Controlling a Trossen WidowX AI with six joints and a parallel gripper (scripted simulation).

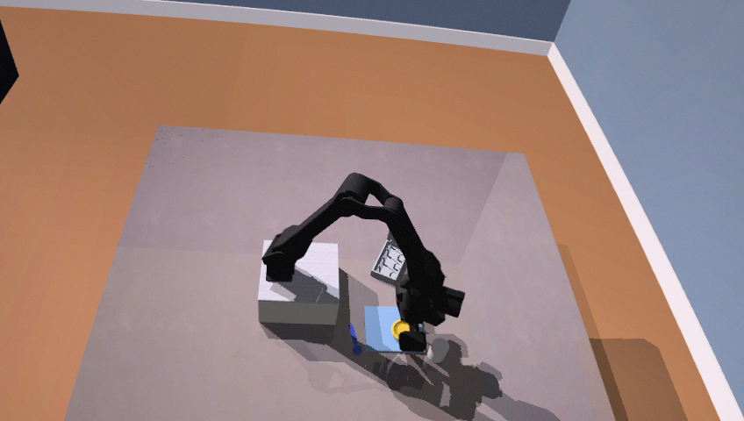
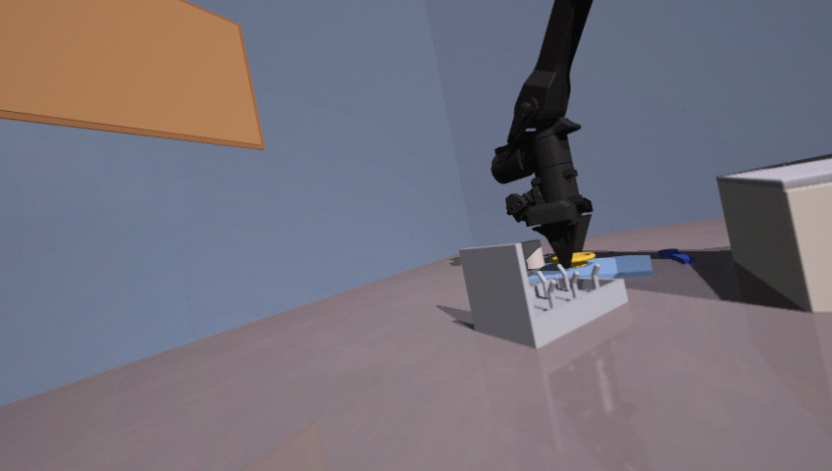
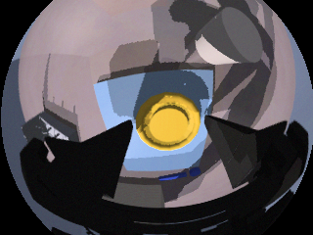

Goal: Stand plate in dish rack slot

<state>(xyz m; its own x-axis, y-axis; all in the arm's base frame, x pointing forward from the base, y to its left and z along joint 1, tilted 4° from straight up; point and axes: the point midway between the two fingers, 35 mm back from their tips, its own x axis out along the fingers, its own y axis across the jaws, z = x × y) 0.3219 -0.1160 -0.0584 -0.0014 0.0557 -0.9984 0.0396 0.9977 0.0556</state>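
My gripper tip is now 1 cm below the yellow plate. From my gripper tip the other things lie so: blue spoon (13 cm behind, 2 cm to the right, 1 cm below); then white cup (8 cm ahead, 6 cm to the right, 1 cm above); then light blue mat (2 cm behind, 2 cm to the left, 1 cm below).
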